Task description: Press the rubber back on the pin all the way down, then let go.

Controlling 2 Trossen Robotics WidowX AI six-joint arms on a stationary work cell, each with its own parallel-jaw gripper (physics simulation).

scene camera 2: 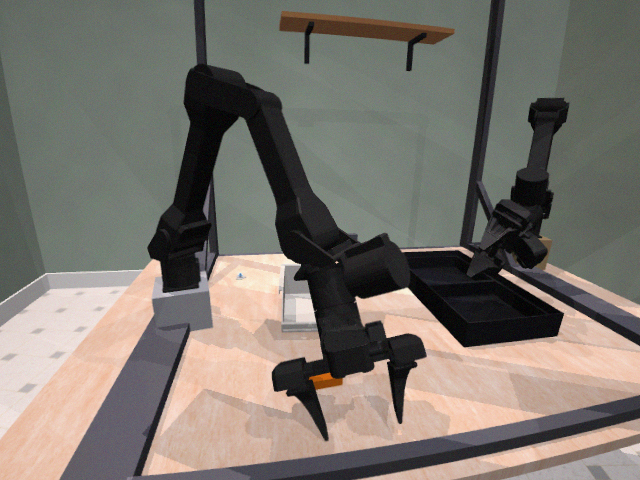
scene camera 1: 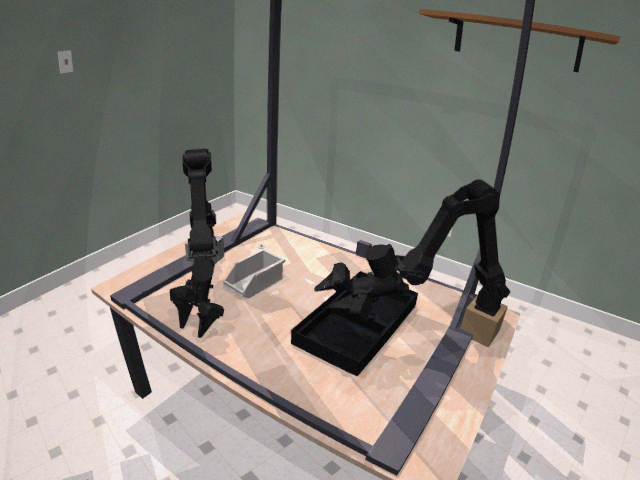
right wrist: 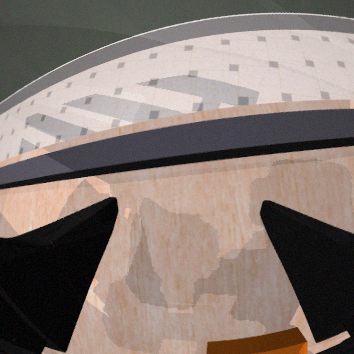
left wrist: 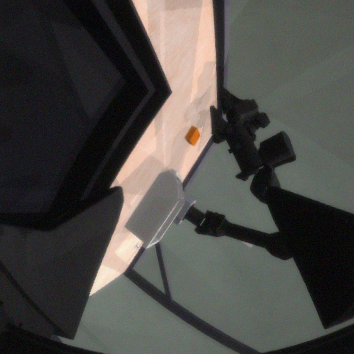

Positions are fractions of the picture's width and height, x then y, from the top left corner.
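I can see a black tray (scene camera 2: 0.75,0.65), and it is the same black tray (scene camera 1: 0.52,0.70) and black tray (left wrist: 0.25,0.25) in the other views. My right gripper (scene camera 2: 0.57,0.90) is visible as well; there is also my right gripper (scene camera 1: 0.30,0.69), my right gripper (right wrist: 0.54,0.58) and, in the left wrist view, my right gripper (left wrist: 0.61,0.27). My left gripper (scene camera 2: 0.74,0.55) is open and holds nothing. I see my left gripper (scene camera 1: 0.50,0.62) and my left gripper (left wrist: 0.56,0.55) too.
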